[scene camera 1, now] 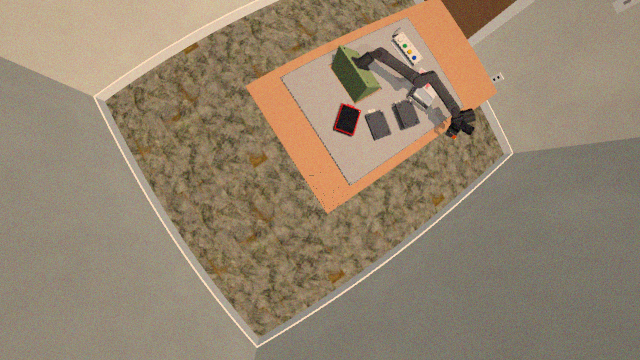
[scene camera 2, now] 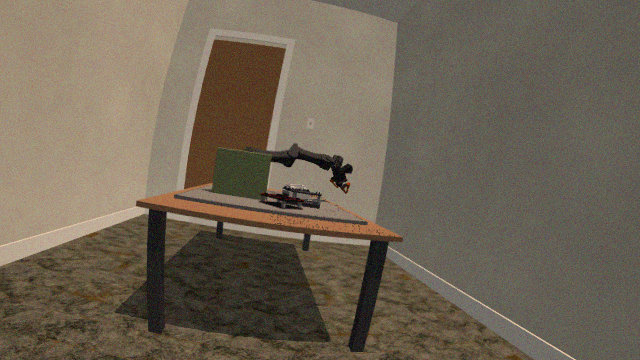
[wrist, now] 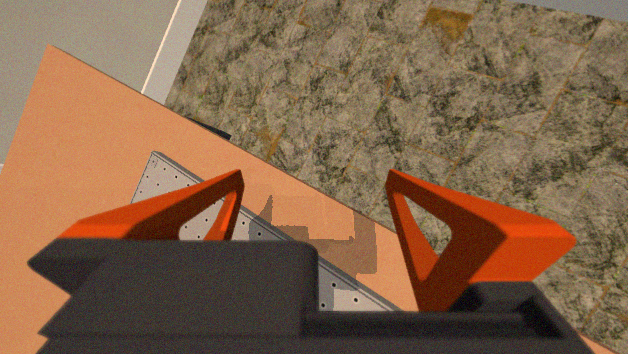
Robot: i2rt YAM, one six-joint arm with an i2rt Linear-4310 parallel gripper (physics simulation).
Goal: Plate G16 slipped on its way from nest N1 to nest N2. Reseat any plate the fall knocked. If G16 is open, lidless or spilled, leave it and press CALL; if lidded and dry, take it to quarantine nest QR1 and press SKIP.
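Seen in the pictures: gripper, fingertip midpoint: (scene camera 1: 455, 131) (scene camera 2: 342, 190) (wrist: 314, 177); arm's base, origin of the base link: (scene camera 1: 360, 64) (scene camera 2: 240, 168).
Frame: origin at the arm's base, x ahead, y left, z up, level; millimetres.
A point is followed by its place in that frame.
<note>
My gripper (scene camera 1: 452, 134) @(z -46, x 644, y 379 mm) (scene camera 2: 341, 187) @(z -46, x 644, y 379 mm) (wrist: 314, 177) @(z -46, x 644, y 379 mm) is open and empty, high over the table's edge, apart from the plates and nests. A red-rimmed black nest (scene camera 1: 347, 120) @(z -92, x 227, y -217 mm) lies left of two dark grey blocks, one in the middle (scene camera 1: 378, 125) @(z -114, x 348, y -53 mm) and one nearer the arm (scene camera 1: 405, 115) @(z -76, x 384, y 123 mm). A whitish plate-like piece (scene camera 1: 425, 94) @(z -53, x 338, y 320 mm) with a dark bar beside it is partly hidden under the arm. A white button box (scene camera 1: 407, 48) @(z -61, x 5, y 410 mm) has green, yellow and blue buttons. Labels are unreadable, so I cannot tell which plate is G16, or its lid or any spill.
A green upright box (scene camera 1: 356, 75) @(z 58, x 62, y -94 mm) (scene camera 2: 241, 172) @(z -15, x 18, y -94 mm) stands by the arm's base. The grey perforated board (scene camera 1: 320, 90) @(z -132, x -18, y -240 mm) (wrist: 165, 172) @(z -132, x 544, y 605 mm) lies on the orange table (scene camera 1: 290, 115) @(z -145, x 20, y -476 mm) (scene camera 2: 200, 212) @(z -145, x -49, y -607 mm) (wrist: 75, 125) @(z -145, x 512, y 871 mm). Low pieces crowd together beside the green box in the second scene view. The table's edge drops to the floor below my gripper.
</note>
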